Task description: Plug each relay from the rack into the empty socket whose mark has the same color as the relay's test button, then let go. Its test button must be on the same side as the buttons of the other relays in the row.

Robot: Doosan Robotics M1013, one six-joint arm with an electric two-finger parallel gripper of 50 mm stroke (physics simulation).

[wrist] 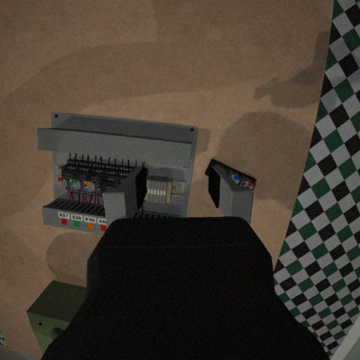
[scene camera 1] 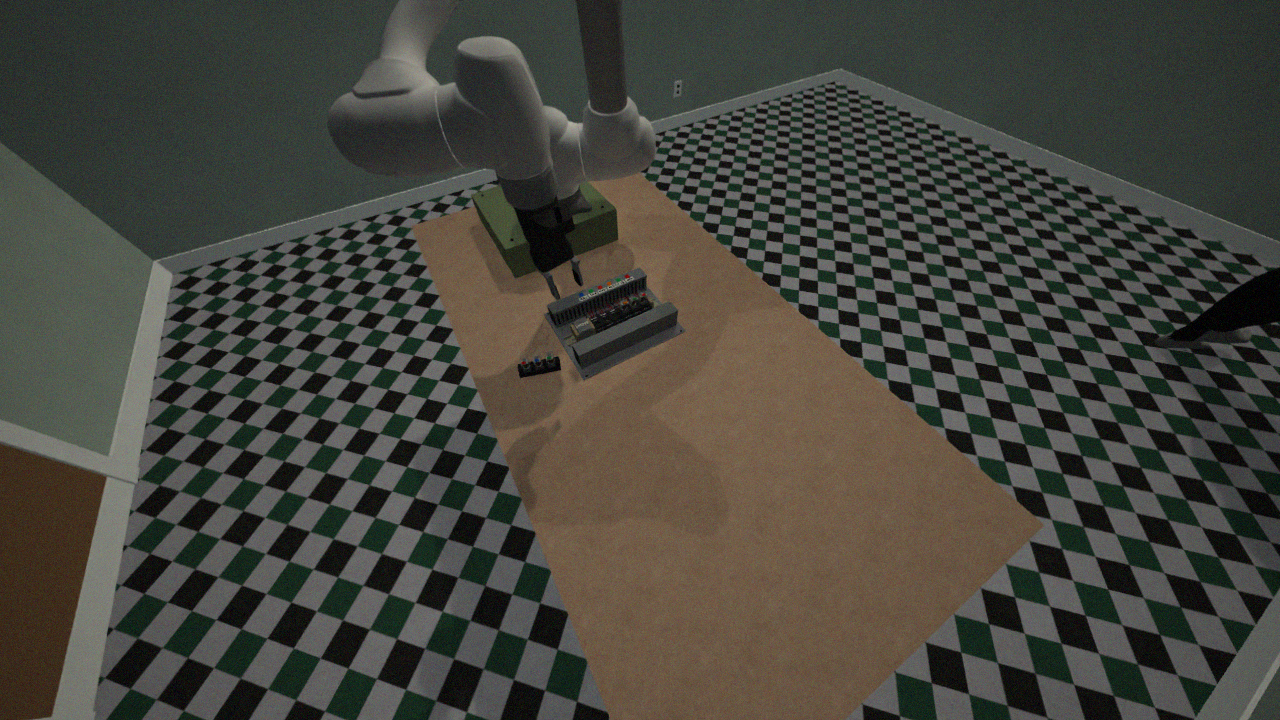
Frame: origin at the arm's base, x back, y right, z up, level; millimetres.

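Seen in the pictures: gripper, fingertip midpoint: (scene camera 1: 567, 289).
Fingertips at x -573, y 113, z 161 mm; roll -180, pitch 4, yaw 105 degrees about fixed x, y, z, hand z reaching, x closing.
Pixels of each thing's middle, then the offset from my fingertips to it. "spot": a spot on its surface instead.
- black relay rack, surface spot: (scene camera 1: 539, 368) spot: dy +112, dx +21, dz -253 mm
- grey panel, surface spot: (scene camera 1: 586, 372) spot: dy +3, dx -27, dz -269 mm
The black relay rack (scene camera 1: 539, 368) stands left of the grey panel (scene camera 1: 586, 372) (wrist: 125, 125). Red (scene camera 1: 525, 364), blue (scene camera 1: 537, 361) and green (scene camera 1: 550, 359) test buttons show on its relays. In the wrist view the right finger partly hides the rack; blue (wrist: 236, 178) and red (wrist: 251, 184) buttons show. Seated relays (scene camera 1: 622, 312) (wrist: 82, 184) form a row on the panel; coloured marks (scene camera 1: 608, 287) (wrist: 76, 224) lie along one duct. My gripper (scene camera 1: 566, 288) (wrist: 177, 178) is open and empty, above the panel's left end in the scene view. The left finger hides part of the row.
Grey ducts (scene camera 1: 626, 334) (wrist: 112, 144) border the relay row on both sides. Pale terminal blocks (scene camera 1: 581, 328) (wrist: 157, 191) sit at the row's end. A green box (scene camera 1: 595, 231) (wrist: 57, 302) stands behind the panel. A person's dark leg (scene camera 1: 1235, 308) shows at the far right.
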